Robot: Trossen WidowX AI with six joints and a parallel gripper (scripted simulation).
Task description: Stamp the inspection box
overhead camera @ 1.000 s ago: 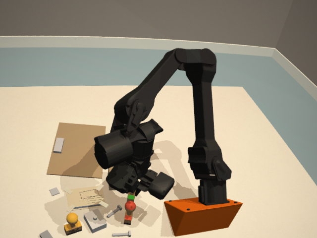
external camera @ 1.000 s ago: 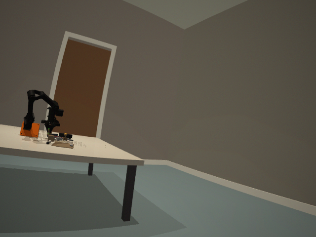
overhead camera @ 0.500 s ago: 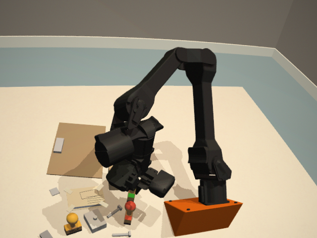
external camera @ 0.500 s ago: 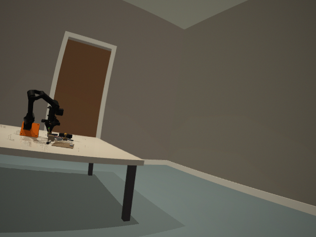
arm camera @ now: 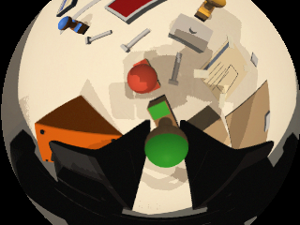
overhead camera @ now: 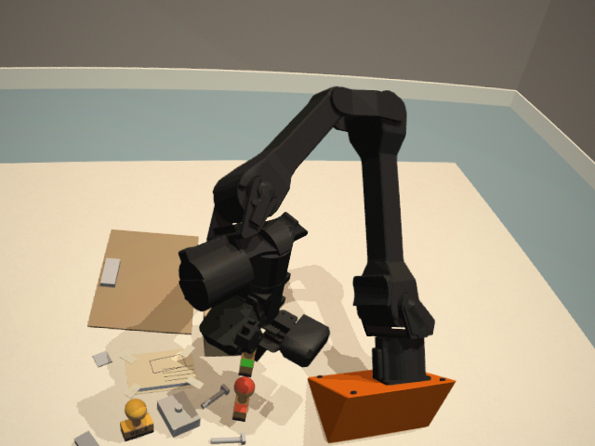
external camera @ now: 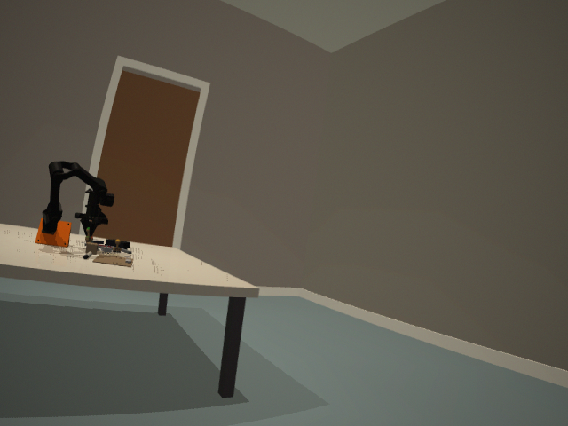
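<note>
My gripper tip is 150 mm to the right of the red ink pad, 80 mm short of it and 60 mm above it. Also, from my gripper tip: cardboard box (80 mm to the right, 50 mm below, 30 mm ahead); then green-knobbed stamp (10 mm below); then stamp with red knob (50 mm below, 40 mm to the left, 10 mm ahead).
</note>
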